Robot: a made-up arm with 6 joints.
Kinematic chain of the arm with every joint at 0, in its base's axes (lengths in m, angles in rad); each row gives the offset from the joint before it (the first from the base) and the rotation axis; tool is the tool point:
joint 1: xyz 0 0 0.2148 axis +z
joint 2: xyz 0 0 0 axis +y
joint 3: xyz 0 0 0.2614 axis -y
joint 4: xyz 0 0 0 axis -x
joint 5: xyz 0.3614 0 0 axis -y
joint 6: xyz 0 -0.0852 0 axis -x
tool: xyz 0 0 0
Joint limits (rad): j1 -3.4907..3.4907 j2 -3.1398..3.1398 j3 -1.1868..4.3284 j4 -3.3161..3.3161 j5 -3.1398..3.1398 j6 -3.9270..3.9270
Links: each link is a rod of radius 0.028 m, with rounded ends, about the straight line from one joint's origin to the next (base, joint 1, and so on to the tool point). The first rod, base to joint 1, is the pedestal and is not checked.
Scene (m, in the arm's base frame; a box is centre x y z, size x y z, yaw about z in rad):
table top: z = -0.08
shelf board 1: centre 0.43 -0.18 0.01 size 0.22 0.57 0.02 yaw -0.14
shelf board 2: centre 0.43 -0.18 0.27 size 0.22 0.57 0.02 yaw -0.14
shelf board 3: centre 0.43 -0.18 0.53 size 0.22 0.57 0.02 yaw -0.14
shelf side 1: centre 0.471 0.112 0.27 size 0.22 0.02 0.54 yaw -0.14
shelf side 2: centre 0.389 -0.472 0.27 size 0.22 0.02 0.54 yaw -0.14
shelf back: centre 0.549 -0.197 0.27 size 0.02 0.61 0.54 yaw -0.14
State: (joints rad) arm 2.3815 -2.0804 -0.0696 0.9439 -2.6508 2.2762
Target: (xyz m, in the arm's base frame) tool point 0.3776 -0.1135 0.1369
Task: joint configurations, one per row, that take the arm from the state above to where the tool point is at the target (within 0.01 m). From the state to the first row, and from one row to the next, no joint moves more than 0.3 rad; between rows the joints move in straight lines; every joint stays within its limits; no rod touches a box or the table.
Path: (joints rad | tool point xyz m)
1: 2.2537 -2.1893 -0.3106 0.9379 -2.6508 2.2762 | 0.2839 -0.2692 0.3868
2: 2.1259 -2.2982 -0.5517 0.9318 -2.6508 2.2762 | 0.2149 -0.2501 0.3849
3: 1.8806 -2.0077 -0.5918 0.8859 -2.6508 2.2762 | 0.1264 -0.2181 0.4714
4: 1.6354 -1.7173 -0.6320 0.8399 -2.6508 2.2762 | 0.0662 -0.1421 0.5259
5: 1.3901 -1.4269 -0.6722 0.7940 -2.6508 2.2762 | 0.0521 -0.0472 0.5441
6: 1.1449 -1.1364 -0.7124 0.7481 -2.6508 2.2762 | 0.0851 0.0365 0.5263
7: 0.8996 -0.8460 -0.7526 0.7021 -2.6508 2.2762 | 0.1498 0.0841 0.4766
8: 0.6544 -0.5555 -0.7928 0.6562 -2.6508 2.2762 | 0.2201 0.0838 0.4025
9: 0.4091 -0.2651 -0.8330 0.6103 -2.6508 2.2762 | 0.2686 0.0403 0.3138
10: 0.1639 0.0253 -0.8732 0.5644 -2.6508 2.2762 | 0.2755 -0.0274 0.2217
11: -0.0814 0.3158 -0.9134 0.5184 -2.6508 2.2762 | 0.2352 -0.0934 0.1369
12: -0.0979 0.4873 -0.6425 0.5664 -2.6508 2.2762 | 0.3095 -0.1026 0.1385
13: -0.1145 0.6587 -0.3715 0.6144 -2.6508 2.2762 | 0.3776 -0.1135 0.1369

